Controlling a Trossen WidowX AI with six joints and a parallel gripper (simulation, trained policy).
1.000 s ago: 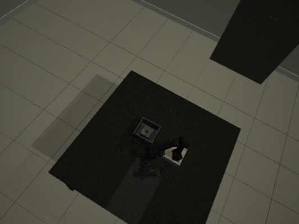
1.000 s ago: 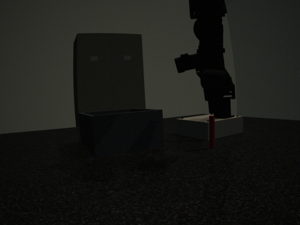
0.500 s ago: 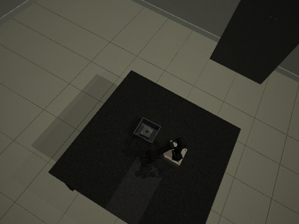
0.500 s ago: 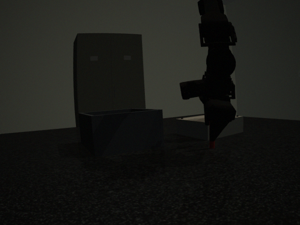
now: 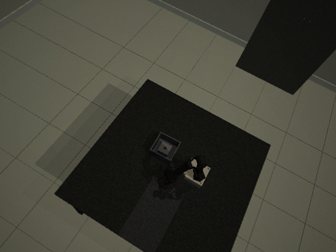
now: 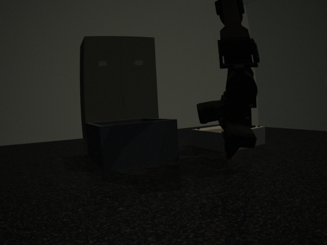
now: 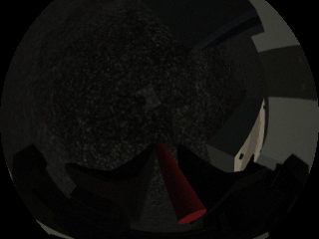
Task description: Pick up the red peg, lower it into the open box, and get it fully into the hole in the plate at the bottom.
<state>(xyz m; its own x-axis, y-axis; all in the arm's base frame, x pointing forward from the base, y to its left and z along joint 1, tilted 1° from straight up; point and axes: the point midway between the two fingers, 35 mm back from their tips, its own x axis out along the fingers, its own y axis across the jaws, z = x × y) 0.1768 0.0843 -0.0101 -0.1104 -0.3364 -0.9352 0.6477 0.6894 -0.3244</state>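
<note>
My gripper tip is 150 mm short of the pale plate, 210 mm to the left of it and 40 mm below it. From my gripper tip the other things lie so: red peg: 10 mm ahead, 10 mm to the left, 30 mm above; dark box: 150 mm ahead, 210 mm to the right, 20 mm above.
</note>
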